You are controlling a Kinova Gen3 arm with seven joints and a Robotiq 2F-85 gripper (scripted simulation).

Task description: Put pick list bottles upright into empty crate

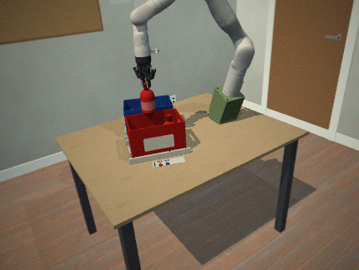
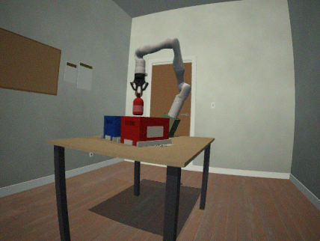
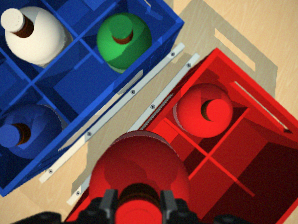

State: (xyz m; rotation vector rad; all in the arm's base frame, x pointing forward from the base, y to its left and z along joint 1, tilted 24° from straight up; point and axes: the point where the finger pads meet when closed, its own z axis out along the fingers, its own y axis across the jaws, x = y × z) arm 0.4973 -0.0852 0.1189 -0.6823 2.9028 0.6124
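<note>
My gripper is now 25 cm above the red crate, 7 cm to the right of it and 1 cm short of it. From my hand the other things lie so: blue crate 25 cm below, 16 cm to the right, 5 cm behind; green-label bottle 25 cm below, 12 cm behind, 9 cm to the right; blue-label bottle 25 cm below, 14 cm to the right, 5 cm ahead.
</note>
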